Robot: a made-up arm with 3 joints. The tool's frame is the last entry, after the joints. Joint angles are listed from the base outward.
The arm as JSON. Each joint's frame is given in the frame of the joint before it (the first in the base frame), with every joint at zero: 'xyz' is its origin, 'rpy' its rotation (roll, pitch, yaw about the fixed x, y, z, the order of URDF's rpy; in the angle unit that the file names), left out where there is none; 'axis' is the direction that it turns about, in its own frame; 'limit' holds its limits. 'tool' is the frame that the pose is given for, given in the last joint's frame.
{
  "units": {
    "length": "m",
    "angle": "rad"
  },
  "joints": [
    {
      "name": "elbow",
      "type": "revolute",
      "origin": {
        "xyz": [
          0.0,
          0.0,
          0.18
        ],
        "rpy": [
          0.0,
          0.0,
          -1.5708
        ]
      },
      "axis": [
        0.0,
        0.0,
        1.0
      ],
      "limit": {
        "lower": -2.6,
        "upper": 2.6
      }
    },
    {
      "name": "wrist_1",
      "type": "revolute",
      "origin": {
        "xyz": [
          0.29,
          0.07,
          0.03
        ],
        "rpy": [
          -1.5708,
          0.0,
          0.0
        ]
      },
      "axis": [
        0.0,
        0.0,
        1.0
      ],
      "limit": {
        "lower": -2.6,
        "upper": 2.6
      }
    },
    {
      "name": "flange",
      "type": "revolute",
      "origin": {
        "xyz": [
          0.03,
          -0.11,
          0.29
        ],
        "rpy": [
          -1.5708,
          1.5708,
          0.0
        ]
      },
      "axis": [
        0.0,
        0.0,
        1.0
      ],
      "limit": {
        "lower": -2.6,
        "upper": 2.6
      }
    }
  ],
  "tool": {
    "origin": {
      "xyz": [
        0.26,
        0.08,
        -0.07
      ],
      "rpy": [
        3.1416,
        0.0,
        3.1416
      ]
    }
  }
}
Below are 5 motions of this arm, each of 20 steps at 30 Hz.
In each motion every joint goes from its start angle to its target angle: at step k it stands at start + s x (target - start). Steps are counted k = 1, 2, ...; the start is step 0. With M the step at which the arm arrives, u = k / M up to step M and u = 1 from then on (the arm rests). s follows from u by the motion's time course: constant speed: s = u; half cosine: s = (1 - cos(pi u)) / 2; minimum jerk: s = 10 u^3 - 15 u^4 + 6 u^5.
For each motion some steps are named. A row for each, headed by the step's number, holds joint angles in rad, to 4 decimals.
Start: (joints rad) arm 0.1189 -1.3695 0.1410
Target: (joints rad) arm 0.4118 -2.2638 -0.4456
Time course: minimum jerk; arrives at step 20
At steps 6, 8, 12, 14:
6: 0.1667 -1.5153 0.0453
8: 0.2119 -1.6534 -0.0452
12: 0.3188 -1.9799 -0.2594
14: 0.3640 -2.1180 -0.3499

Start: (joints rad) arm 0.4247 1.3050 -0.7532
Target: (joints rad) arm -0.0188 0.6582 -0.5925
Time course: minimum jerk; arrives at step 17
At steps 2, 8, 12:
2: 0.4187 1.2962 -0.7510
8: 0.2274 1.0172 -0.6817
12: 0.0501 0.7587 -0.6175

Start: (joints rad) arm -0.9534 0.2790 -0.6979
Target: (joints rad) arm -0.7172 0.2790 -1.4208
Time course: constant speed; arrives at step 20
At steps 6, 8, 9, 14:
6: -0.8825 0.2790 -0.9148
8: -0.8589 0.2790 -0.9871
9: -0.8471 0.2790 -1.0232
14: -0.7881 0.2790 -1.2039

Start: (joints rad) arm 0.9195 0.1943 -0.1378
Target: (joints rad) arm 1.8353 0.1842 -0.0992
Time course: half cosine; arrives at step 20
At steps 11, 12, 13, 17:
11: 1.4490 0.1885 -0.1155
12: 1.5189 0.1877 -0.1125
13: 1.5853 0.1870 -0.1097
17: 1.7854 0.1848 -0.1013

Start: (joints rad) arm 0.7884 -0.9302 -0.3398
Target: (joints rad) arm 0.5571 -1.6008 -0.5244
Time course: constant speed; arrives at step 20
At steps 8, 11, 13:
8: 0.6959 -1.1984 -0.4136
11: 0.6612 -1.2990 -0.4413
13: 0.6381 -1.3661 -0.4598

